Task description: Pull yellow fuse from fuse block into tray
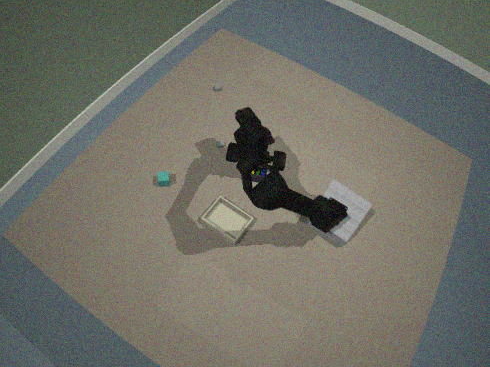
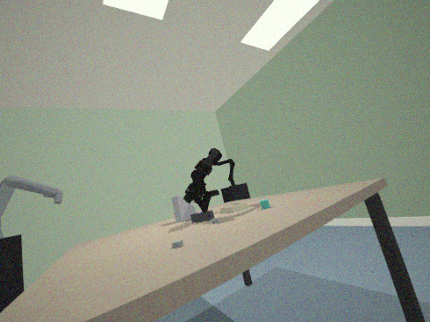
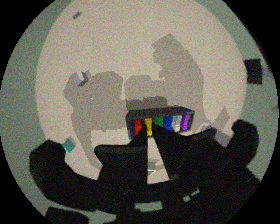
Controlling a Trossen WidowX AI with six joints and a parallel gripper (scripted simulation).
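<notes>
My gripper tip is now 190 mm to the right of the cream tray, 30 mm past it and 30 mm above it. Round my gripper tip: yellow fuse: 10 mm below; then teal cube: 220 mm ahead, 200 mm to the left, 20 mm below.
</notes>
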